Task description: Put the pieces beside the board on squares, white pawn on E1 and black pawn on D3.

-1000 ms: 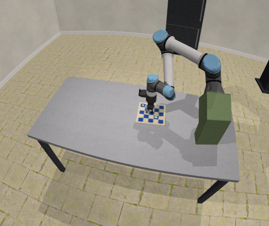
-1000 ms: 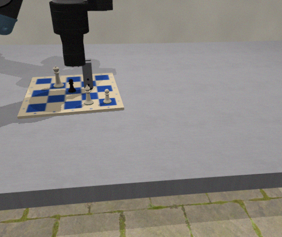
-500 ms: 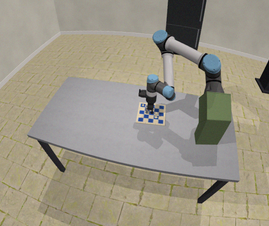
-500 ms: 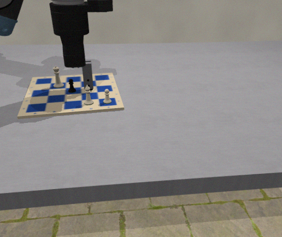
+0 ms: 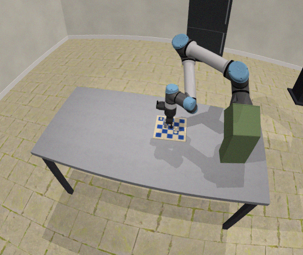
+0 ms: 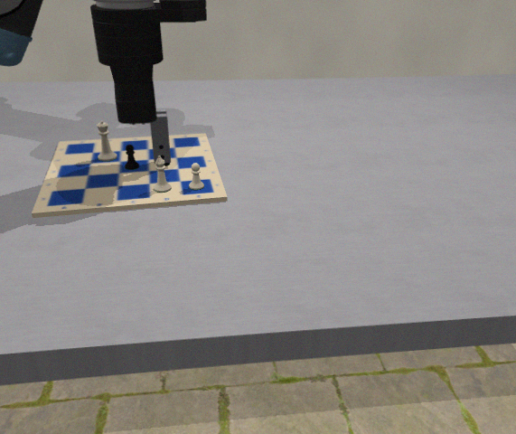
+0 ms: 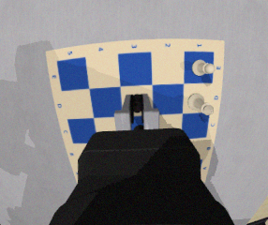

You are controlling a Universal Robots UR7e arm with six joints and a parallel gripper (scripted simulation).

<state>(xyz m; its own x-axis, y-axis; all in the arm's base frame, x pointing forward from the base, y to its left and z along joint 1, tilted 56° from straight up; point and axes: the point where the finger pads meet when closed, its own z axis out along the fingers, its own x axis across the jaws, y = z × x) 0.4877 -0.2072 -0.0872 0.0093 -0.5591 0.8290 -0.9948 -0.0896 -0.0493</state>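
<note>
My gripper is now 4 cm past the cream chessboard and 3 cm above it. Also, from my hand: white bishop 7 cm to the right; white queen 7 cm behind, 3 cm to the left; white pawn 4 cm ahead, 8 cm to the right, 1 cm below.
</note>
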